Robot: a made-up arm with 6 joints.
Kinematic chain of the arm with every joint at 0, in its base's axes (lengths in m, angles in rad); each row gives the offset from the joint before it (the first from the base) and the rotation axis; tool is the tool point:
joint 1: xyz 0 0 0.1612 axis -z
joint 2: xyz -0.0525 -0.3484 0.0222 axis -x
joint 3: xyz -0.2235 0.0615 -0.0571 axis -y
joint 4: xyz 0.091 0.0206 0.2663 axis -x
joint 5: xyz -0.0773 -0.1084 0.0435 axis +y
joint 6: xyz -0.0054 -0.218 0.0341 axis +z
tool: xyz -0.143 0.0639 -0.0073
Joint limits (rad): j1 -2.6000..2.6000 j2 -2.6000..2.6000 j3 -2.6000..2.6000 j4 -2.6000..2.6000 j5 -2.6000..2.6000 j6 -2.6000..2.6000
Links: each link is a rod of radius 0.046 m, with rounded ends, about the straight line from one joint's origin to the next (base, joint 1, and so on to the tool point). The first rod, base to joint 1, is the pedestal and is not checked.
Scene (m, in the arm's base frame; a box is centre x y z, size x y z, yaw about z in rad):
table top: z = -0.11
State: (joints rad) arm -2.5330 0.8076 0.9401 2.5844 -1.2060 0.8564
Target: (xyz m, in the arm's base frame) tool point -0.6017 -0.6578 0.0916
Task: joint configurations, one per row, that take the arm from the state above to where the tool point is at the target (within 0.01 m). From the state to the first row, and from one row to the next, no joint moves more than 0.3 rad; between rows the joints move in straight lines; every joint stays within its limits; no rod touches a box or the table.
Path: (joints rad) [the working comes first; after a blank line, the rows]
Joints at the target: -0.8004 0.7276 1.1723 2.2316 -1.2256 1.1788
Straight joint move there: clear.

1: -2.2442 0.7943 0.9788 2.5256 -1.2093 0.9101
2: -1.9555 0.7809 1.0175 2.4668 -1.2125 0.9639
3: -1.6667 0.7676 1.0562 2.4080 -1.2158 1.0176
4: -1.3779 0.7543 1.0949 2.3492 -1.2191 1.0714
5: -1.0892 0.7409 1.1336 2.2904 -1.2224 1.1251
6: -0.8004 0.7276 1.1723 2.2316 -1.2256 1.1788

